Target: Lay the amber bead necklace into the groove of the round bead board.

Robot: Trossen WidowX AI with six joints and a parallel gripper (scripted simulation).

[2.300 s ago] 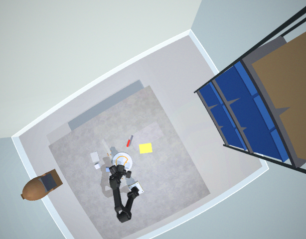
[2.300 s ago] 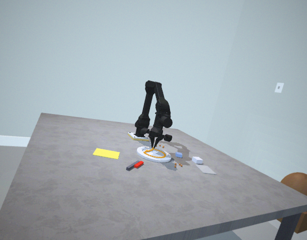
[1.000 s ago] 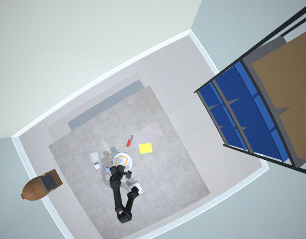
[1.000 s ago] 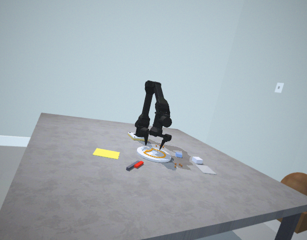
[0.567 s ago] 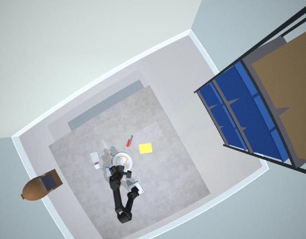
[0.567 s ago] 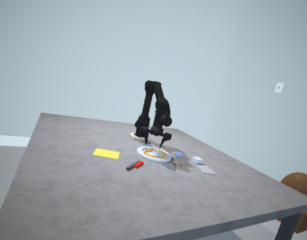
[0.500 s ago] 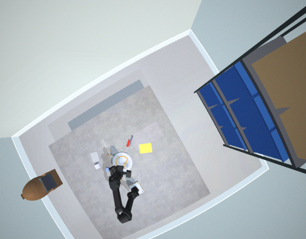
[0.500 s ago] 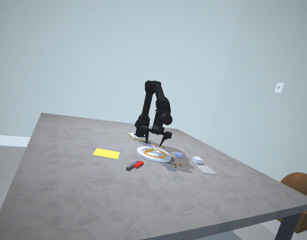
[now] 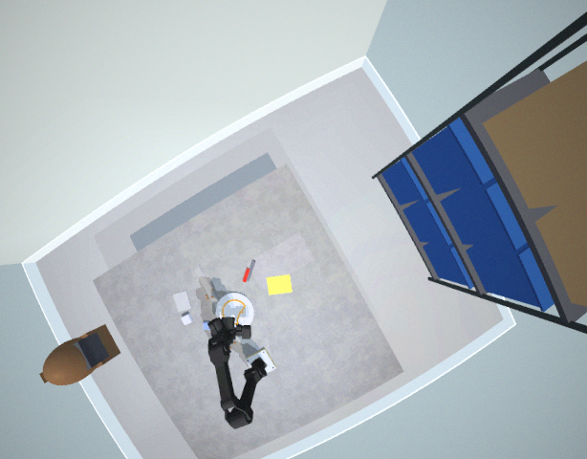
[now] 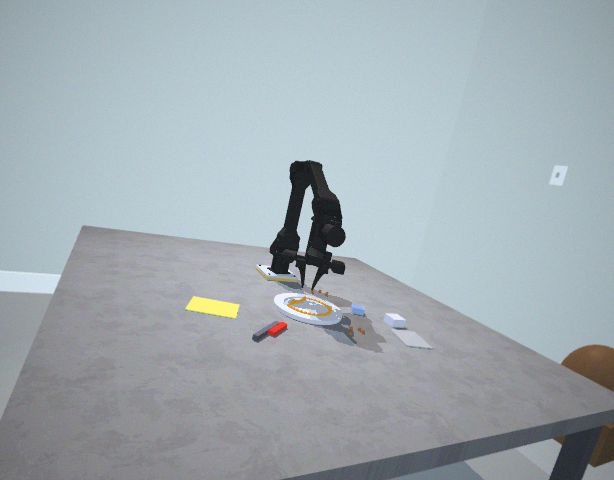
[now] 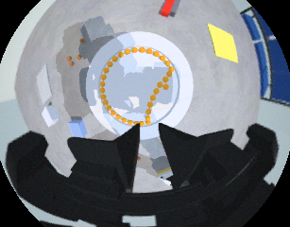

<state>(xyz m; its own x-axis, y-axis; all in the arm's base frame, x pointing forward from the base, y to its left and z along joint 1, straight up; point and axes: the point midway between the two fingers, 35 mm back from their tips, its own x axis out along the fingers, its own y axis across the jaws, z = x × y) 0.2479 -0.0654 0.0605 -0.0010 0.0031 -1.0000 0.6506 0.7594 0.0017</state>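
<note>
The round white bead board is 50 mm ahead of my gripper tip, 30 mm below it and 20 mm to the right of it. Also, from my gripper tip: white block: 210 mm to the left, 180 mm ahead, 30 mm below; then blue block: 140 mm to the left, 90 mm ahead, 40 mm below; then grey tool: 210 mm to the right, 160 mm ahead, 40 mm below.
</note>
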